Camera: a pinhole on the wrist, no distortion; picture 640 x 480 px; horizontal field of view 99.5 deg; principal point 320.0 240.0 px. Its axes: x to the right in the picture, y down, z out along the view. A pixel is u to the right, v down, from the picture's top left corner.
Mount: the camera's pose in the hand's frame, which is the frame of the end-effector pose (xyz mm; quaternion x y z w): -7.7 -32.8 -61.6 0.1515 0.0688 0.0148 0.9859
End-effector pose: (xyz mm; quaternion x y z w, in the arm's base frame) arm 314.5 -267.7 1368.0 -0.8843 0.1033 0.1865 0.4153
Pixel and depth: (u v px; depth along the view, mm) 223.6 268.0 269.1
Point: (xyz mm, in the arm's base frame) 234.0 -43.2 1333.3
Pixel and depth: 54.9 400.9 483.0
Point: -216.0 116.7 1169.3
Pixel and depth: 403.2 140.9 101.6
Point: 376.8 -192.6 1408.5
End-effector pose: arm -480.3 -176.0 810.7 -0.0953 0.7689 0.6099 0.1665
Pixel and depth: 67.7 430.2 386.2
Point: -163.5 247.4 924.6
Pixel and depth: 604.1 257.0 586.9
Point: -1005.2 239.4 343.5
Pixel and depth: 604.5 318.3 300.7
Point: -764.1 38.9 619.0
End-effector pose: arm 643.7 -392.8 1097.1 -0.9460 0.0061 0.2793 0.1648
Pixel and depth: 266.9 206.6 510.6
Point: 421.8 -29.0 864.7
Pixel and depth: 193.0 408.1 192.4
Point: 493.4 -364.0 996.2
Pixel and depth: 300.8 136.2 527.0
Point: 509.3 92.3 898.6
